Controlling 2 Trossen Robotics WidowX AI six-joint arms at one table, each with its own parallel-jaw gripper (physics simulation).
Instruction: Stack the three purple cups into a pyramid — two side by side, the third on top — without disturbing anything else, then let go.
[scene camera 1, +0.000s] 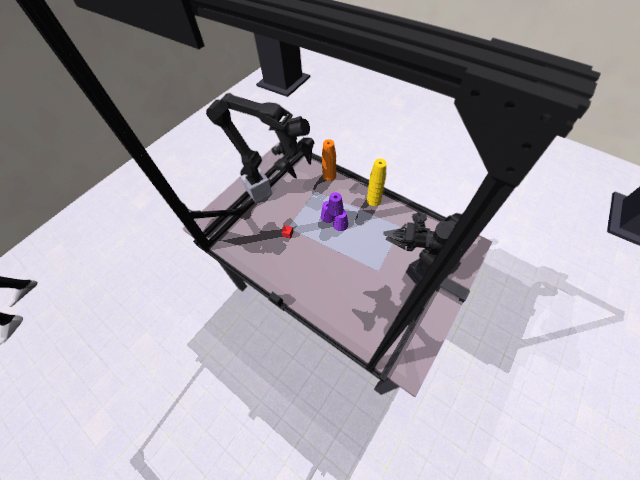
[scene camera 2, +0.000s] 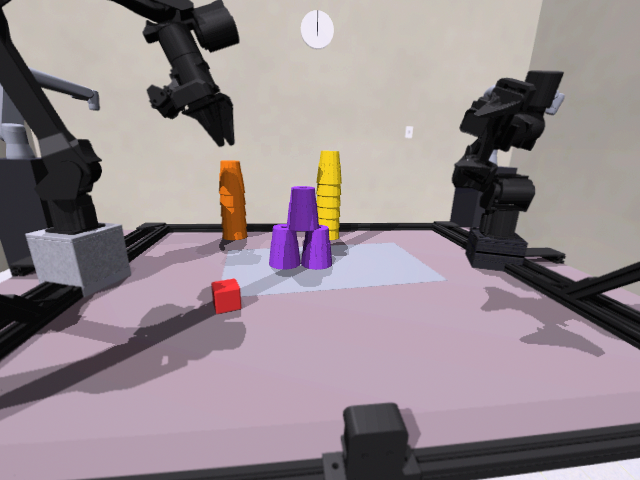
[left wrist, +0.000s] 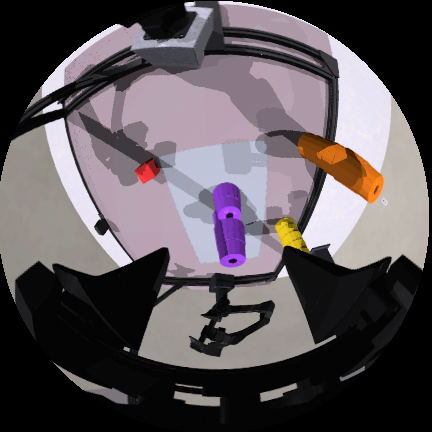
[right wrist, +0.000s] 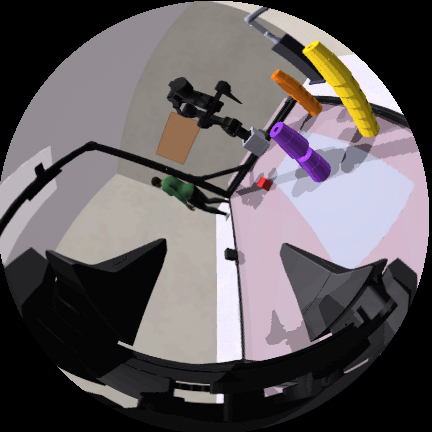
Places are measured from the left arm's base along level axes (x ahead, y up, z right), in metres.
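Pixels of known places: left gripper, fingertip midpoint: (scene camera 1: 303, 171) (scene camera 2: 227, 145) (left wrist: 227, 253) (right wrist: 234, 114); right gripper, fingertip midpoint: (scene camera 1: 384, 235) (scene camera 2: 465, 142) (left wrist: 195, 325) (right wrist: 225, 247); left arm's base at its link origin: (scene camera 1: 254, 178) (scene camera 2: 76, 228) (right wrist: 247, 135); right arm's base at its link origin: (scene camera 1: 427, 267) (scene camera 2: 496, 234) (left wrist: 220, 289).
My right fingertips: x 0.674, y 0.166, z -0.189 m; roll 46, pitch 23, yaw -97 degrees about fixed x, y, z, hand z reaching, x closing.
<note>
For each thing: its top centre in the pictures, then the offset to it from my right fingertips. Level surfaces: height alone.
- pale blue mat at its surface level: dy -0.272 m
- third purple cup at its top centre: (left wrist: 234, 261) (scene camera 2: 304, 187) (right wrist: 276, 127) (scene camera 1: 336, 196) dx -0.302, dy -0.099, dz -0.021 m
- red cube at its top centre: (scene camera 2: 225, 284) (left wrist: 143, 173) (right wrist: 260, 181) (scene camera 1: 286, 229) dx -0.373, dy -0.232, dz +0.202 m
Two purple cups stand upside down side by side on the pale blue mat (scene camera 1: 361, 250) (scene camera 2: 392, 263) (right wrist: 360, 210): the left one (scene camera 1: 326, 212) (scene camera 2: 284, 249) and the right one (scene camera 1: 340, 222) (scene camera 2: 316, 250). The third purple cup (scene camera 1: 335, 205) (scene camera 2: 302, 209) (left wrist: 231, 240) (right wrist: 290, 141) rests upright and upside down on both, bridging them. In the left wrist view the top cup hides most of one lower cup. My left gripper (scene camera 1: 302, 170) (scene camera 2: 226, 144) (left wrist: 227, 253) is open and empty, above and left of the pyramid, apart from it. My right gripper (right wrist: 225, 247) is open and empty at the right side, away from the cups.
A stack of orange cups (scene camera 1: 328, 161) (scene camera 2: 232, 201) (left wrist: 342, 166) (right wrist: 297, 92) stands at the back left. A stack of yellow cups (scene camera 1: 376, 183) (scene camera 2: 329, 193) (left wrist: 291, 234) (right wrist: 345, 87) stands behind the pyramid. A red cube (scene camera 1: 287, 231) (scene camera 2: 226, 296) (left wrist: 147, 171) (right wrist: 264, 184) lies left of the mat.
</note>
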